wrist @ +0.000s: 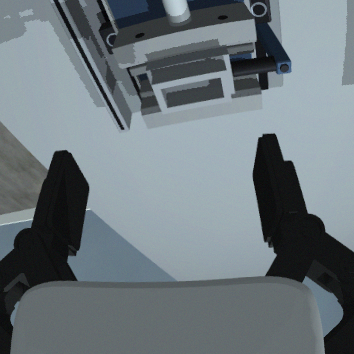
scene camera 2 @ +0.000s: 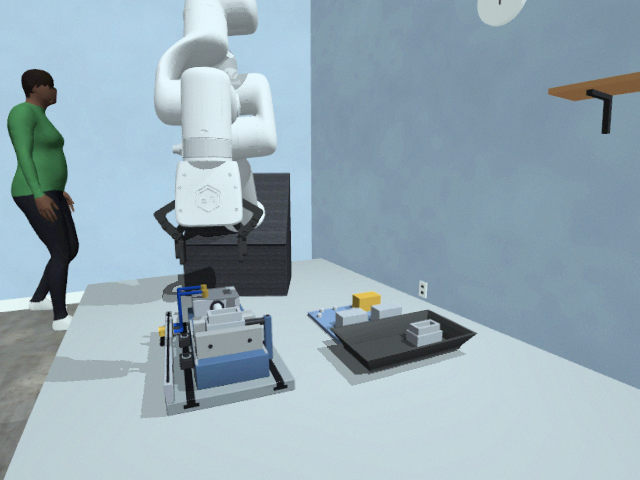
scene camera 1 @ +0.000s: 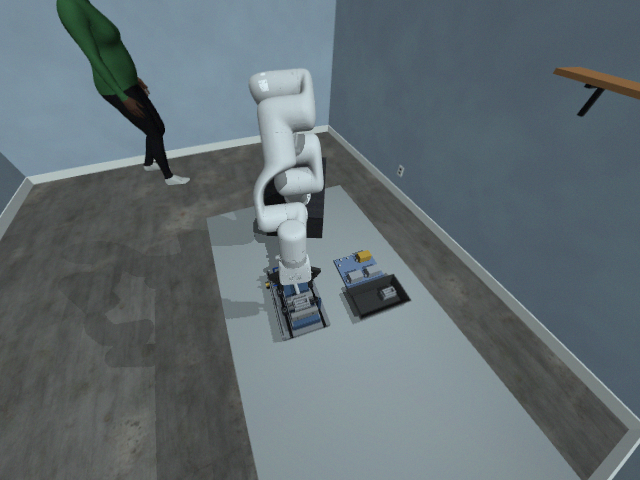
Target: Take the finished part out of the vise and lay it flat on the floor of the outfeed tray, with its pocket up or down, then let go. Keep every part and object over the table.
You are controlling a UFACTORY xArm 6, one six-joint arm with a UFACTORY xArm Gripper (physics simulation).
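Frame: origin at the arm's base, x down, y right, z back, level; millimetres.
Seen in the pictures: gripper, fingertip midpoint: [wrist: 164, 160] [scene camera 2: 212, 261] [scene camera 1: 295, 286]; arm's base, link origin: [scene camera 2: 243, 215].
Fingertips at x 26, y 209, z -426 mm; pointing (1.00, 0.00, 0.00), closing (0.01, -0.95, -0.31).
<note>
Offsets run from my fingertips to a thing's top centre. "spot": to the spot under its first point.
The finished part @[dz -25, dx +78, dy -8 mm] [scene camera 1: 301, 302] [scene camera 2: 225, 321] [wrist: 228, 80] is light grey and sits in the vise with its rectangular pocket up. The vise @[dz +42, dx +94, dy -15 mm] [scene camera 1: 306, 314] [scene camera 2: 230, 342] [wrist: 185, 42] has grey jaws on a blue body; its front jaw hides the part's lower portion in the second scene view. My gripper [scene camera 2: 210, 259] [wrist: 164, 160] is open and empty, pointing down above the vise, with its fingertips higher than the part and apart from it. The black outfeed tray [scene camera 1: 364, 303] [scene camera 2: 361, 346] stands right of the vise. A similar grey part @[dz -126, dx +146, dy -368 mm] [scene camera 1: 387, 293] [scene camera 2: 424, 334] lies inside it, pocket up.
A blue board @[spot: dz +97, dx +185, dy -281 mm] [scene camera 1: 342, 265] [scene camera 2: 326, 321] with two grey blocks and a yellow block @[dz +85, dx +149, dy -393 mm] [scene camera 1: 363, 255] [scene camera 2: 366, 300] lies behind the tray. A blue bracket @[spot: dz +127, dx +106, dy +36 mm] [scene camera 2: 179, 304] rises at the vise's back left. A blue post @[dz -39, dx +95, dy -77 mm] [scene camera 2: 267, 335] [wrist: 281, 57] with a black rod stands at its right side.
</note>
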